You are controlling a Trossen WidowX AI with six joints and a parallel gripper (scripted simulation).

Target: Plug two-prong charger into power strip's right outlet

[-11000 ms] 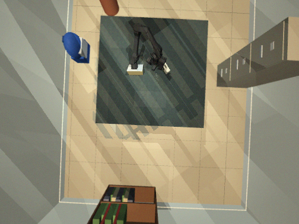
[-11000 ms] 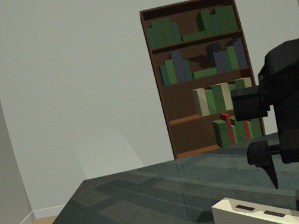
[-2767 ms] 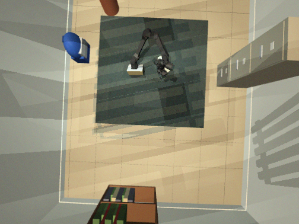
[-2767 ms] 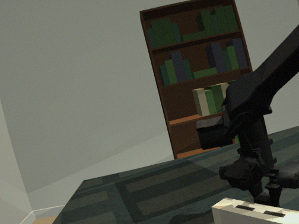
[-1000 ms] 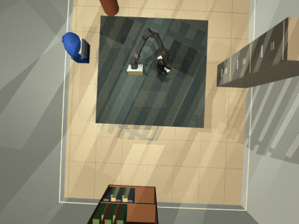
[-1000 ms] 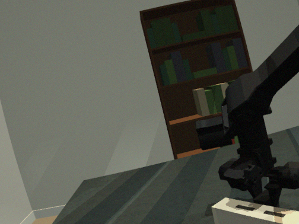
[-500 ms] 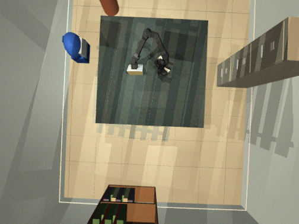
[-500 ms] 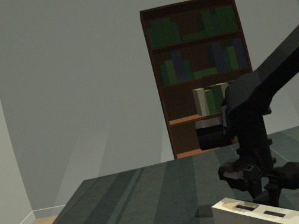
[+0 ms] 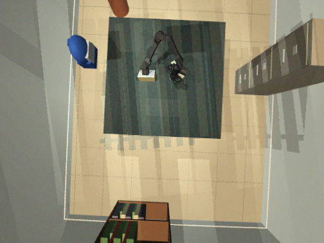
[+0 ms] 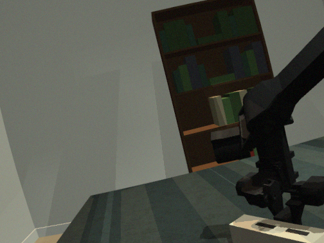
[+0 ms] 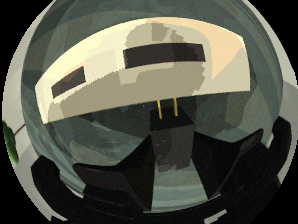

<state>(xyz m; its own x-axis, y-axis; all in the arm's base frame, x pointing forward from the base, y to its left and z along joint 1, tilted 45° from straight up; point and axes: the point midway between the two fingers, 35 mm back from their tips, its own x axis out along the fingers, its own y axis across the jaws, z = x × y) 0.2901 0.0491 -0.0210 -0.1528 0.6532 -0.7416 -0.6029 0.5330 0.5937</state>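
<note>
My gripper tip is now 10 mm short of the dark charger, 10 mm to the right of it and 10 mm below it.
</note>
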